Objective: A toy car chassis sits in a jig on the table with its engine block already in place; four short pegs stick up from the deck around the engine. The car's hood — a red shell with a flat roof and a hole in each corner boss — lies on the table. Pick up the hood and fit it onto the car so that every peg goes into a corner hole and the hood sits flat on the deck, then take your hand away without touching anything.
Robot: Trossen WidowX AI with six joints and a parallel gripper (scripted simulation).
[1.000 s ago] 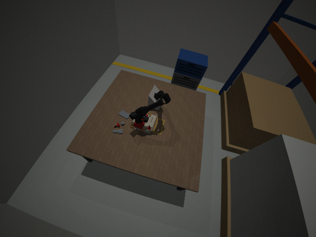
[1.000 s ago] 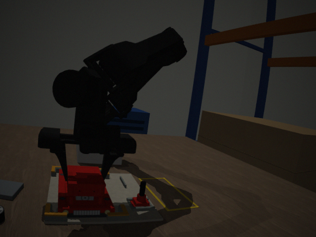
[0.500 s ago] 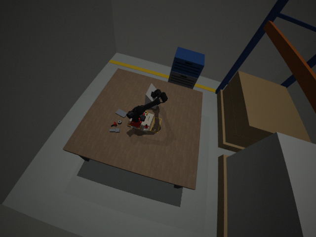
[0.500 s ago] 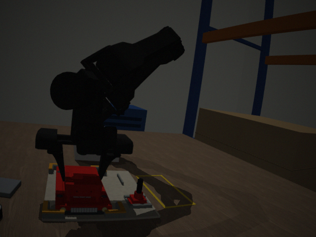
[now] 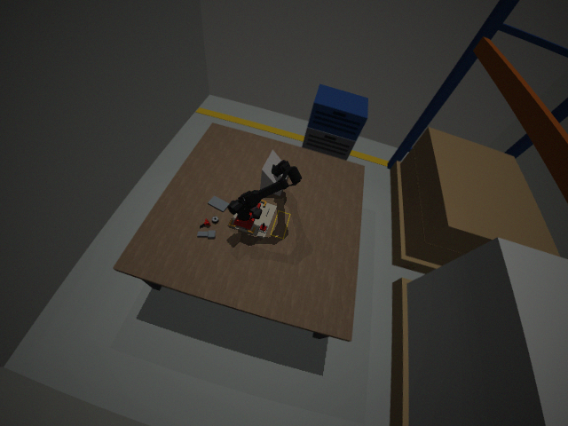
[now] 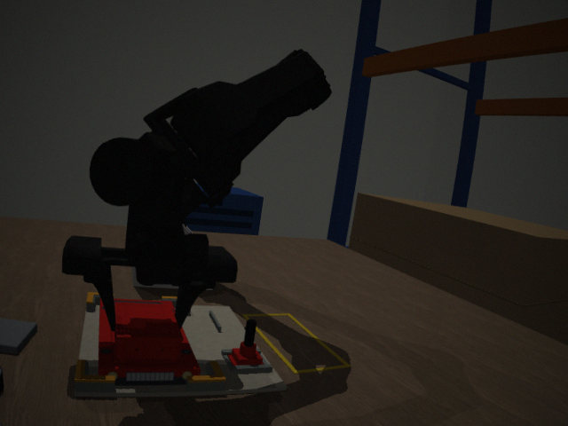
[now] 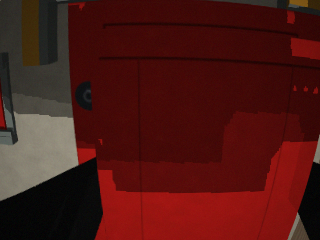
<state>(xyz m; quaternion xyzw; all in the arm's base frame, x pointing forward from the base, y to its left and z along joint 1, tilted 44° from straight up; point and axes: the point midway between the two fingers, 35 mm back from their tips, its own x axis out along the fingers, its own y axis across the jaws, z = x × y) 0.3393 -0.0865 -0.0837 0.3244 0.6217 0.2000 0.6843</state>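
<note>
Now: the grey engine block 20 mm below my gripper tip. Also, from my gripper tip: red hood: 10 mm above; then white jig plate: 40 mm behind, 30 mm to the left, 30 mm below.
</note>
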